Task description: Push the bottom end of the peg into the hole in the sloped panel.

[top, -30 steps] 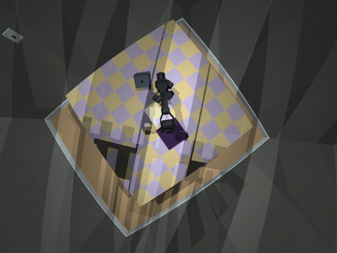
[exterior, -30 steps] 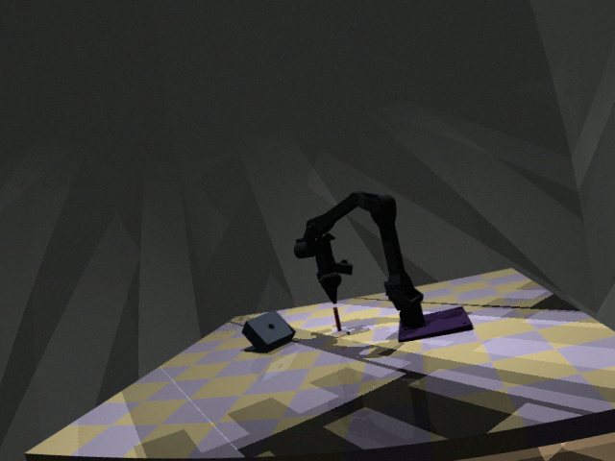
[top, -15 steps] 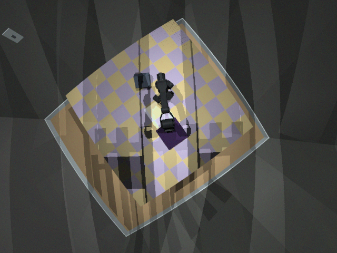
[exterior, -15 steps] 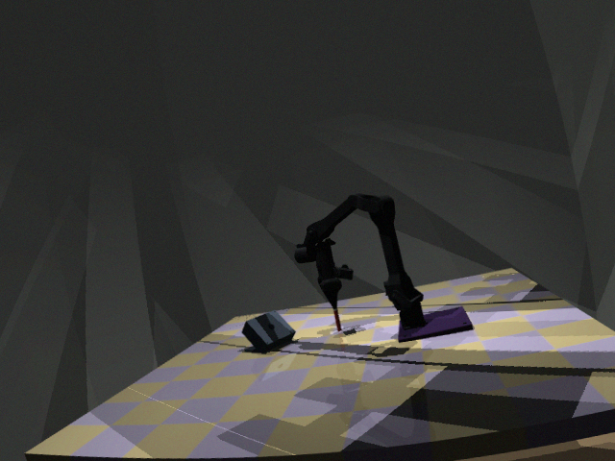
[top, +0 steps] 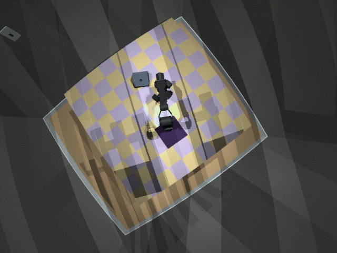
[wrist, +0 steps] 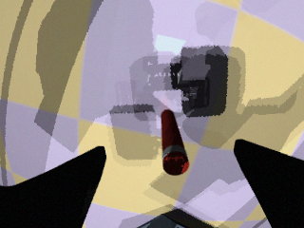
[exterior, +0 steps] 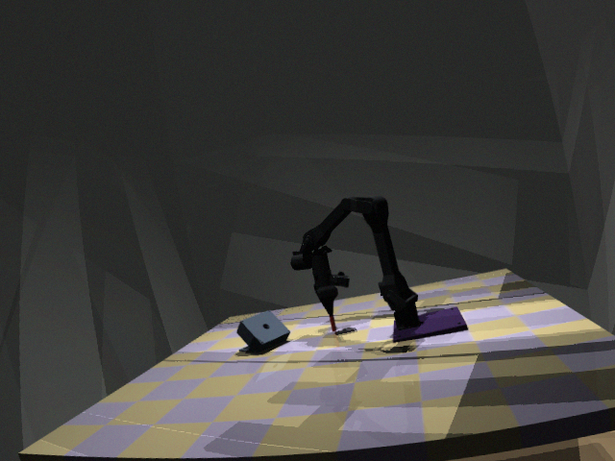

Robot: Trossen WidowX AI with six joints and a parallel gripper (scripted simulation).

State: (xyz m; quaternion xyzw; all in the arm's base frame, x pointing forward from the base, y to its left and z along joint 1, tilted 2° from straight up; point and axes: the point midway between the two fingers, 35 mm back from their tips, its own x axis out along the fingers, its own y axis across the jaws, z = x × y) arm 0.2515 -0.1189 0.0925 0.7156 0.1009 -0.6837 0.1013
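Now: the red round peg right at my gripper tip. Also, from my gripper tip: sloped panel 210 mm ahead, 80 mm to the left, 10 mm below.
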